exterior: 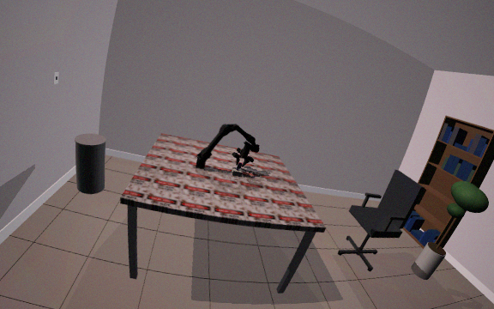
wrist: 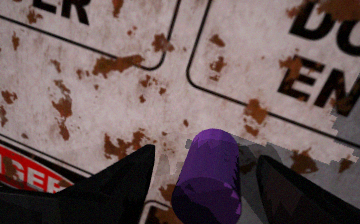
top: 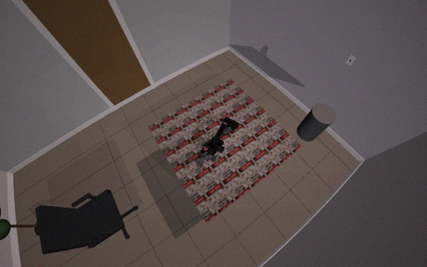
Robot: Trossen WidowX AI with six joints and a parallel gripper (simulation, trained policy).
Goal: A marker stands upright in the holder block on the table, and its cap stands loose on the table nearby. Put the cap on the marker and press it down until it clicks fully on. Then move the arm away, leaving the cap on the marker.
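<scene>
The holder block lies 3 cm behind my gripper tip and 13 cm to the right of it. The rest, counted from my gripper tip: purple cap right at my gripper tip.
</scene>
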